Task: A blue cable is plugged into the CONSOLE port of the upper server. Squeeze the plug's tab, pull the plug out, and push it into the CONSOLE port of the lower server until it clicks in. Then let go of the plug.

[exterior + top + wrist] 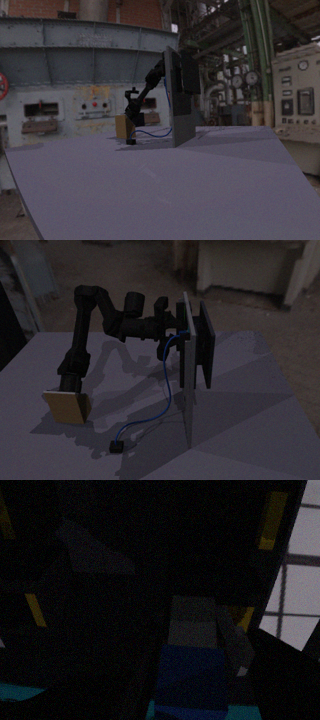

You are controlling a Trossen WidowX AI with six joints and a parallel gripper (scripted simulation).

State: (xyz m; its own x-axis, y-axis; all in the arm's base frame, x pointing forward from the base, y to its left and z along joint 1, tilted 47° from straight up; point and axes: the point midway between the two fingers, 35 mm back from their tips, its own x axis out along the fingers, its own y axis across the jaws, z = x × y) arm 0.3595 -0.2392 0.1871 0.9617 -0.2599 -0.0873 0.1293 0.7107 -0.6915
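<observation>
The blue plug is right at my gripper tip. The rest, counted from my gripper tip: small black block: 36 cm below, 25 cm behind, 12 cm to the right.
</observation>
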